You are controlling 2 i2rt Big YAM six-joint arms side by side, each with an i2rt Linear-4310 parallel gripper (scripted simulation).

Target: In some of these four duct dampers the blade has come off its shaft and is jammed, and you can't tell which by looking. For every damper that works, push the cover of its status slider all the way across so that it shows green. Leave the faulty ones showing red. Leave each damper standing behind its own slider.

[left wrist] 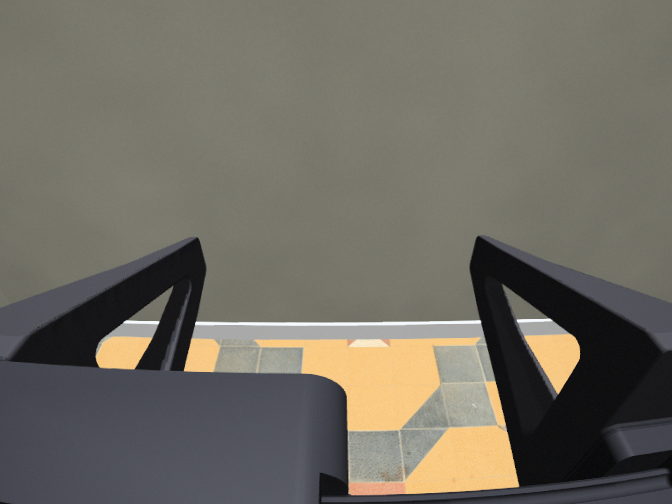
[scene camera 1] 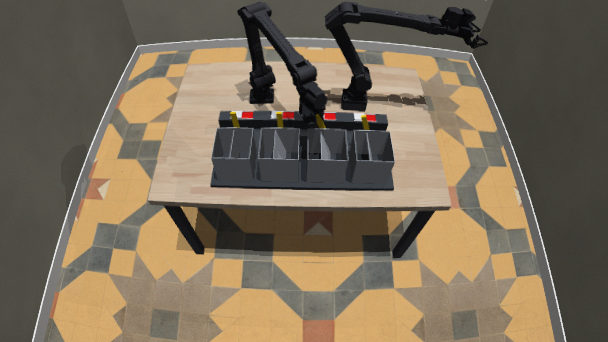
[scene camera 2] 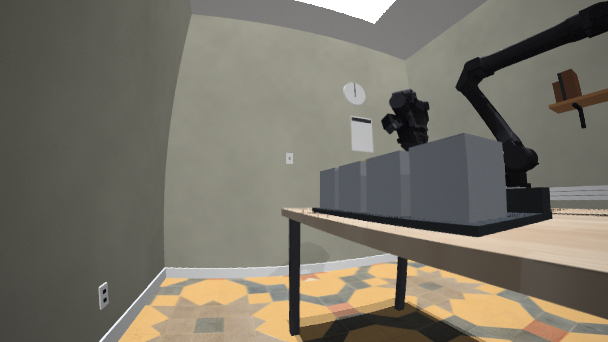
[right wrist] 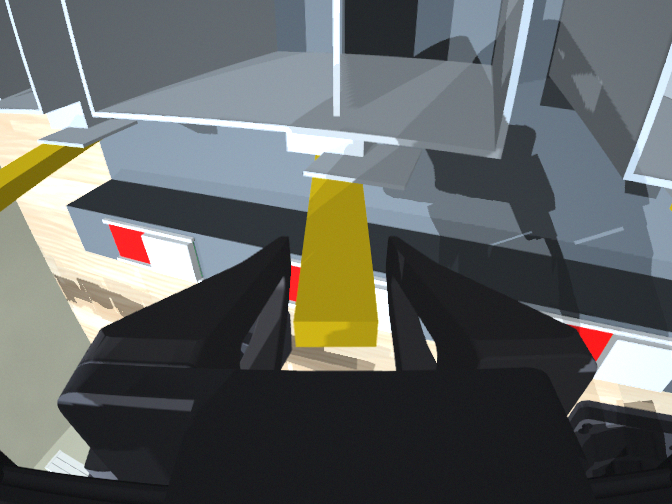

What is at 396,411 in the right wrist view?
The right gripper.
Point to a damper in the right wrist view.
605,65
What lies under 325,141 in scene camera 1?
A damper.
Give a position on a damper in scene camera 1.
279,169
